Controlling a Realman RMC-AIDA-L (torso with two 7-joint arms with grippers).
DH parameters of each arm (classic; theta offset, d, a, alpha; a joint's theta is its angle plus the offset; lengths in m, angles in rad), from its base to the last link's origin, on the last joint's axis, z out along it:
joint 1: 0 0.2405 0 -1.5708
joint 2: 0 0 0 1.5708
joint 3: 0 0.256 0 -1.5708
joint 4: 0 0 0 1.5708
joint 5: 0 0.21 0 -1.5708
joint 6: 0 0 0 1.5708
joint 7: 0 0.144 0 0
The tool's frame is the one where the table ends.
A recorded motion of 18 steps. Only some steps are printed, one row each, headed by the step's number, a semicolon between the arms.
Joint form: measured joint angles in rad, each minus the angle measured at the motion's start. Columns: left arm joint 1, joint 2, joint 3, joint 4, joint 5, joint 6, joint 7; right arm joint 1, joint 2, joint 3, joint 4, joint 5, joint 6, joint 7.
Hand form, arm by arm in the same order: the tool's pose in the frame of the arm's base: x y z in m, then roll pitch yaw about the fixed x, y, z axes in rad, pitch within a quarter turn. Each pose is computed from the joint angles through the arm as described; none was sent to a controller.
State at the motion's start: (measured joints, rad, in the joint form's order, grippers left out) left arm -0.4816 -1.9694 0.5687 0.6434 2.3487 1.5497 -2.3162; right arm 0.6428 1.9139 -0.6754 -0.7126 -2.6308 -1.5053 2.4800
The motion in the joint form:
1: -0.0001 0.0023 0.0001 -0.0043 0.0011 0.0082 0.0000; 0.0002 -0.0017 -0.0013 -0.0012 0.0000 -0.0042 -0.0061
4: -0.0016 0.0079 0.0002 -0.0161 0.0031 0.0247 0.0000; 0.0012 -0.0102 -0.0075 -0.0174 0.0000 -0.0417 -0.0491
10: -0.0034 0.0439 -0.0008 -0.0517 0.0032 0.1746 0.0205; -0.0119 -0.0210 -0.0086 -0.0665 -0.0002 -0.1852 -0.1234
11: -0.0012 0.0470 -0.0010 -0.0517 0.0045 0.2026 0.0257; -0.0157 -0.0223 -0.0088 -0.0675 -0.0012 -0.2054 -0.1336
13: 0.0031 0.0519 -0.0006 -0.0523 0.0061 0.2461 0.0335; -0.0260 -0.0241 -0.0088 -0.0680 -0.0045 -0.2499 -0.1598
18: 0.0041 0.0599 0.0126 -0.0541 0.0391 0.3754 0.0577; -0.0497 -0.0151 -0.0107 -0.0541 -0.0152 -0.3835 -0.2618
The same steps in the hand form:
1: -0.3405 0.3029 0.0369 3.0855 -0.3076 1.4931; 0.3270 0.3514 0.0661 -2.8503 0.1412 -1.3875
4: -0.3400 0.3005 0.0367 3.0719 -0.2909 1.4976; 0.3240 0.3500 0.0713 -2.8497 0.1078 -1.3392
10: -0.3319 0.2844 0.0442 2.9766 -0.1902 1.4790; 0.3169 0.3351 0.0808 -2.9023 0.0128 -1.2761
11: -0.3305 0.2809 0.0455 2.9608 -0.1732 1.4724; 0.3171 0.3315 0.0810 -2.9140 -0.0033 -1.2728
13: -0.3285 0.2750 0.0476 2.9355 -0.1466 1.4629; 0.3180 0.3227 0.0811 -2.9422 -0.0403 -1.2648
18: -0.3212 0.2576 0.0508 2.8710 -0.0359 1.4196; 0.3165 0.2953 0.0742 -3.0645 -0.1568 -1.2088

